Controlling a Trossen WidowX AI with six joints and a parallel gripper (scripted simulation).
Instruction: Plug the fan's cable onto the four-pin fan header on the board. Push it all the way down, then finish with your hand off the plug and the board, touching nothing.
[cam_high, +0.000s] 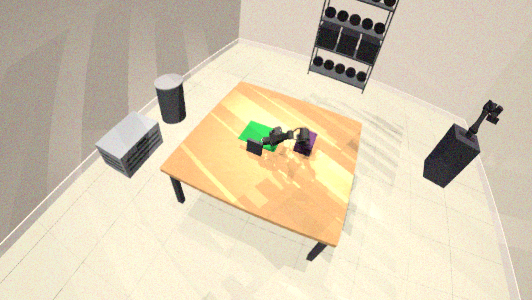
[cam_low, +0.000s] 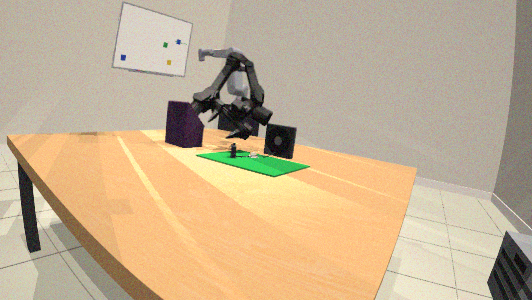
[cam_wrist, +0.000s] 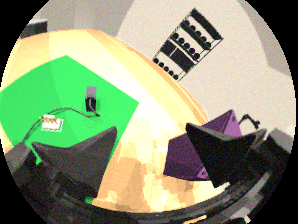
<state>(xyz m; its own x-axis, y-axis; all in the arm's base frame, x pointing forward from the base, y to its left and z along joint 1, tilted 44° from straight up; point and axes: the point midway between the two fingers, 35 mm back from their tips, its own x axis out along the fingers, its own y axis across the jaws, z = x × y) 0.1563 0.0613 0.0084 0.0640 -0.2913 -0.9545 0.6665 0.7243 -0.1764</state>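
Now: gripper tip 110 mm short of the dark fan plug, 10 mm to the left of it and 60 mm above it. The rest, counted from my gripper tip: green board (170 mm ahead, 30 mm to the left, 100 mm below); black square fan (120 mm ahead, 210 mm to the left, 20 mm below).
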